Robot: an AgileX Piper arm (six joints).
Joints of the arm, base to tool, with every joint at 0 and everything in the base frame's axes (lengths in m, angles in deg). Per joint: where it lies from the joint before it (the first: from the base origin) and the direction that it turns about. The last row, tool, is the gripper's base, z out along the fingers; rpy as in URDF.
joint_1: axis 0 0 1 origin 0 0 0.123
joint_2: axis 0 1 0 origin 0 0 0
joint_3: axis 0 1 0 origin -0.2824 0 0.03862
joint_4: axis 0.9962 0 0.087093 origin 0.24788 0 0.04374
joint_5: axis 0 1 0 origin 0 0 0
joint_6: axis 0.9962 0 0.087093 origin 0.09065 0 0.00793
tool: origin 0 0 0 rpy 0 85.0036 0
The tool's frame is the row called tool.
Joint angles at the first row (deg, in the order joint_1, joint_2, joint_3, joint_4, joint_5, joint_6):
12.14, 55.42, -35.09, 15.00, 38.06, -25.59
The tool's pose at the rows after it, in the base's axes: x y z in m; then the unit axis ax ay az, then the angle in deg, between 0 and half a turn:
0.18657 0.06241 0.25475 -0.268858 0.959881 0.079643 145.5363
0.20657 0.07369 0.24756 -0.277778 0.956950 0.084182 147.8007
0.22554 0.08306 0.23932 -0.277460 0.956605 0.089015 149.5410
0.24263 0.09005 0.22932 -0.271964 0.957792 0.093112 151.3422
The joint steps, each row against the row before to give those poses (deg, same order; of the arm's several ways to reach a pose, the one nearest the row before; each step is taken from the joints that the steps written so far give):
2.16, 6.50, -2.65, 0.15, -0.86, -0.73
1.58, 6.22, -2.79, 0.44, -1.27, -0.25
0.86, 5.64, -2.65, 0.77, -1.31, -0.07
0.32, 5.12, -2.34, 0.86, -0.99, -0.02

